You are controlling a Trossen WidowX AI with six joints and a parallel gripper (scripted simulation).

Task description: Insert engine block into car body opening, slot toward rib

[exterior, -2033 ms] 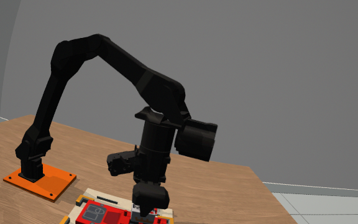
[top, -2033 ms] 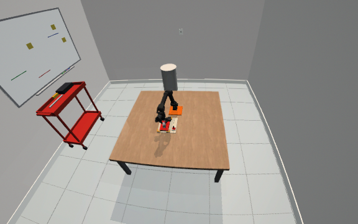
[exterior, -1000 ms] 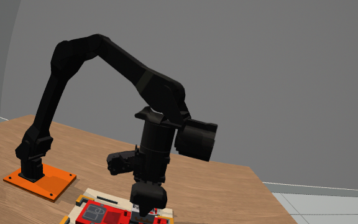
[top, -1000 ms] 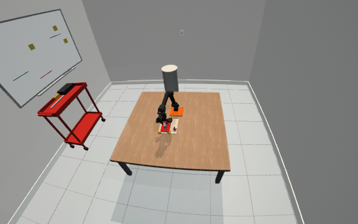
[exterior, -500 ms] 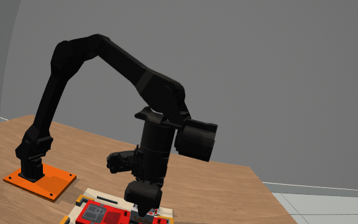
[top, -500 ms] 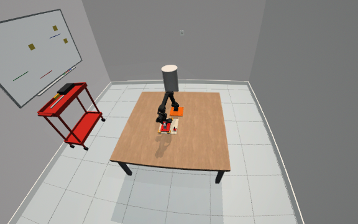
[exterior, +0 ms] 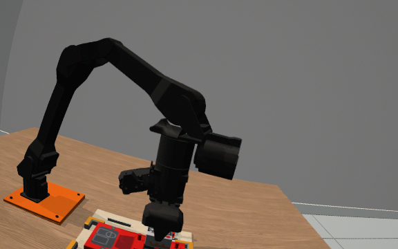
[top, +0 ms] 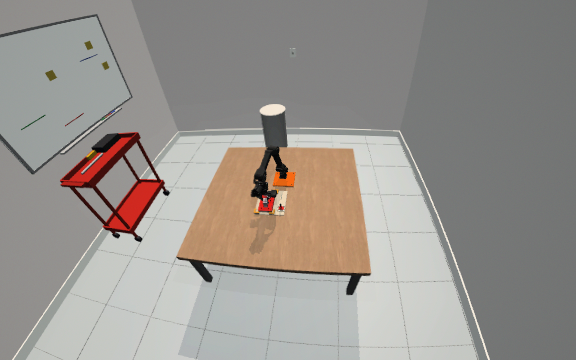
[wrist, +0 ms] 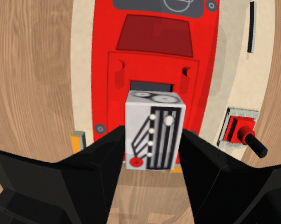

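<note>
Now: the engine block 10 mm below my gripper tip.
</note>
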